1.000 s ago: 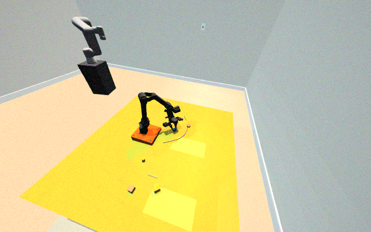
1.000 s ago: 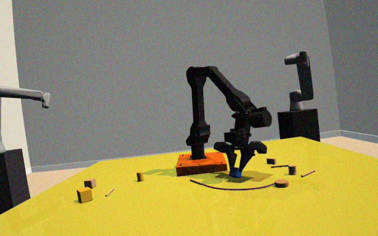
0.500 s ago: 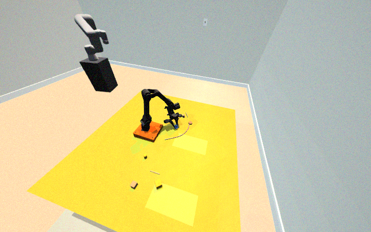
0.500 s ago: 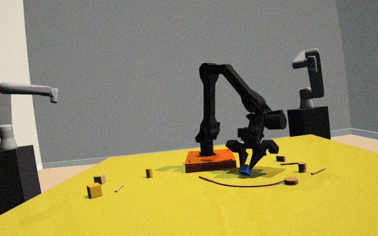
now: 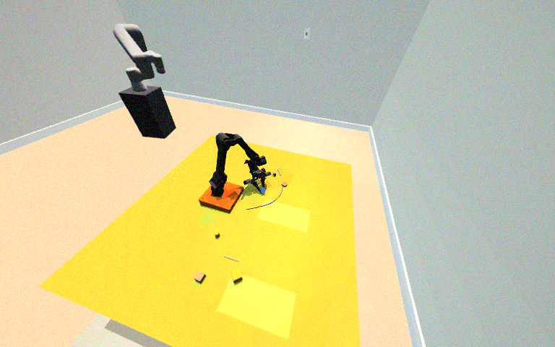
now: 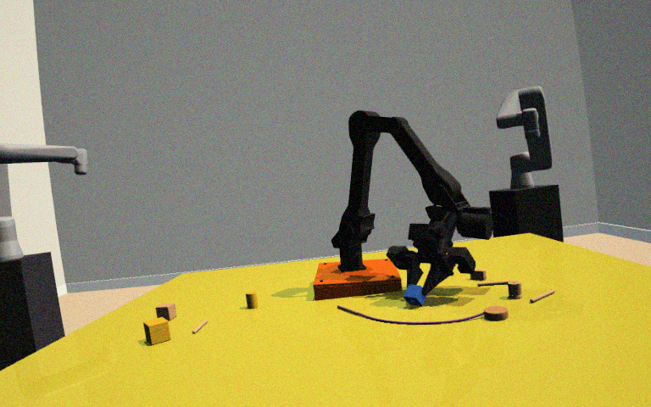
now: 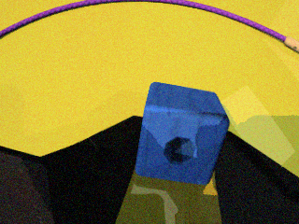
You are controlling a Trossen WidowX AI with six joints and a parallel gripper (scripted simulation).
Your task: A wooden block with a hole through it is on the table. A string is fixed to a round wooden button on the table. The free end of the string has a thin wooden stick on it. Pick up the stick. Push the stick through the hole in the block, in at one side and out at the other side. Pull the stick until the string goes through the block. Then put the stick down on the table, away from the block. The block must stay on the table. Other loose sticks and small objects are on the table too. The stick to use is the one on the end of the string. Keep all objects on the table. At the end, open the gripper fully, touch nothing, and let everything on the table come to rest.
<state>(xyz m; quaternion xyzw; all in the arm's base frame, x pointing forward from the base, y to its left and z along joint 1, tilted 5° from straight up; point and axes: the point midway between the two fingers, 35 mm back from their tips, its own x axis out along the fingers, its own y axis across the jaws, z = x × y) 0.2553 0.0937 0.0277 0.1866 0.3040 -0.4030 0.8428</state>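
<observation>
The blue block lies right at my gripper tip. Also, from my gripper tip: yellow cylinder 190 mm behind, 330 mm to the right, 10 mm below; then wooden cylinder 70 mm ahead, 180 mm to the left, 10 mm below; then round wooden button 150 mm ahead, 90 mm to the left, 20 mm below.
</observation>
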